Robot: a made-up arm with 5 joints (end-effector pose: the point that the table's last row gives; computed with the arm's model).
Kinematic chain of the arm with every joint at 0, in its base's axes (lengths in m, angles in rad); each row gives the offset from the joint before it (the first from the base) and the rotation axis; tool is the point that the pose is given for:
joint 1: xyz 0 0 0.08 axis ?
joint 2: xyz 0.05 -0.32 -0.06 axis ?
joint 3: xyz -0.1 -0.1 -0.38 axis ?
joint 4: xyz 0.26 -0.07 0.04 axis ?
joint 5: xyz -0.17 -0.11 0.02 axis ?
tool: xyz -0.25 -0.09 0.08
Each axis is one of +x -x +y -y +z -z.
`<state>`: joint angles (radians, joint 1 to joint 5).
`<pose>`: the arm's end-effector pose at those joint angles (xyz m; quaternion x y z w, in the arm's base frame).
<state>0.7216 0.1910 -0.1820 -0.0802 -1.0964</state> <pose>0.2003 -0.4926 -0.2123 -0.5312 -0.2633 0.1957 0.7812</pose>
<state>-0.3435 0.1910 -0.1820 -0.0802 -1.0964</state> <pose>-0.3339 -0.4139 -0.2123 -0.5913 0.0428 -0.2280 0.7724</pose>
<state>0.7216 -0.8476 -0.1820 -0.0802 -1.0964</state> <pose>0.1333 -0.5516 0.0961 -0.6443 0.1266 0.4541 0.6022</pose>
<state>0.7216 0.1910 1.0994 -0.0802 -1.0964</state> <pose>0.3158 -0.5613 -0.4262 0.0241 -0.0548 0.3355 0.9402</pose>
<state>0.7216 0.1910 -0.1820 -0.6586 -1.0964</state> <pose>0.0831 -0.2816 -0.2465 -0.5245 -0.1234 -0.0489 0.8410</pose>
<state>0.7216 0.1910 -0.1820 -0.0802 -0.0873</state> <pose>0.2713 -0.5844 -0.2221 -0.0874 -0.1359 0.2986 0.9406</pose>
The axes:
joint 1: +z
joint 2: -y
joint 3: +x
joint 4: +z
joint 5: +x

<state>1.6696 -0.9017 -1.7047 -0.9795 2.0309</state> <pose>0.5508 -0.4643 -0.1834 0.1457 0.1230 0.7674 0.6122</pose>
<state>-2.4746 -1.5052 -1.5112 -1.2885 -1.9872</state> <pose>0.3325 0.6314 -0.0688 -0.3126 0.9218 0.2259 0.0401</pose>
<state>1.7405 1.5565 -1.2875 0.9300 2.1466</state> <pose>0.6059 0.0863 0.0326 0.3951 0.0736 0.8190 0.4096</pose>
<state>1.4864 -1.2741 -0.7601 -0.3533 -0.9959</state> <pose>0.2815 -0.2846 0.2032 -0.7891 -0.1946 0.5621 0.1531</pose>
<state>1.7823 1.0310 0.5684 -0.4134 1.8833</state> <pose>0.3625 0.3699 -0.4572 -0.7658 -0.5145 -0.3724 0.1011</pose>
